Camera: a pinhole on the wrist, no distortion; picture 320 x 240 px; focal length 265.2 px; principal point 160.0 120.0 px. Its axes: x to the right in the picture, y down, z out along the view. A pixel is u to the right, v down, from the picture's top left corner.
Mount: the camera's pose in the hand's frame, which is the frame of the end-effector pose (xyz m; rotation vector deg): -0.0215 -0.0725 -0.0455 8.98 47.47 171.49
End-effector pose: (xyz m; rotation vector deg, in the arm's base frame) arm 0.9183 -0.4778 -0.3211 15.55 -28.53 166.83
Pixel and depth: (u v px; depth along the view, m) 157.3 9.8 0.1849
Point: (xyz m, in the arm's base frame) 0.9112 -0.5842 -0.2811
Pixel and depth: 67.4 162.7 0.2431
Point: 0.8560 -0.5376 -0.1451
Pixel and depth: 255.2 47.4 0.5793
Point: 1.0621 -0.9785 -0.1137
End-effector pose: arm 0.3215 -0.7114 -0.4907 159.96 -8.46 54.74
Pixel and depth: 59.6 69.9 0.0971
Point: 0.3576 -0.7083 -0.4955
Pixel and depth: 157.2 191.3 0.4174
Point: 0.5550 -0.8321 -0.7532
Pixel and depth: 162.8 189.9 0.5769
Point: 0.6464 -0.9120 -0.8646
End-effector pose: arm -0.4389 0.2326 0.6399 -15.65 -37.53 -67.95
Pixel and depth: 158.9 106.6 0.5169
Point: -0.3596 0.4850 0.9903
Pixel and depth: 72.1 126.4 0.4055
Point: -0.3921 0.3117 0.9802
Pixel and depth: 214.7 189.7 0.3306
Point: -0.5212 0.4348 0.8361
